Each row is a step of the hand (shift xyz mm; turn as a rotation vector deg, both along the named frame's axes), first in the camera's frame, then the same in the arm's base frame.
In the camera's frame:
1: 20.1 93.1 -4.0 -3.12 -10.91 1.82
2: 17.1 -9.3 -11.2 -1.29 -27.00 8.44
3: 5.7 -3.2 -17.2 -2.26 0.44 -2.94
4: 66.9 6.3 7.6 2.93 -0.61 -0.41
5: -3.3 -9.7 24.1 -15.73 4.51 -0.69
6: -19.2 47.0 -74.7 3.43 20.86 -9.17
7: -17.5 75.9 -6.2 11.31 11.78 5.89
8: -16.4 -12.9 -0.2 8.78 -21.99 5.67
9: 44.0 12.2 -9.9 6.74 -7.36 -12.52
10: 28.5 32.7 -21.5 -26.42 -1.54 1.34
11: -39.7 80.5 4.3 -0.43 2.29 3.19
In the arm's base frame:
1: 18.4 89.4 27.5 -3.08 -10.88 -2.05
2: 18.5 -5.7 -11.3 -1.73 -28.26 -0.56
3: 7.8 2.2 -16.5 -1.89 1.37 -2.91
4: 65.3 2.5 17.4 2.97 -0.50 -0.21
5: -6.0 -16.6 19.3 -15.62 4.78 -1.19
6: -10.9 68.2 -58.2 4.08 22.61 -1.76
7: -18.2 74.4 15.5 10.24 9.17 10.60
8: -16.0 -11.9 -6.2 8.49 -22.81 -0.38
9: 44.6 13.9 -0.1 8.38 -3.23 -13.25
10: 30.2 37.2 -6.6 -26.35 -1.42 -2.47
11: -41.7 75.9 24.1 -0.87 1.20 3.66

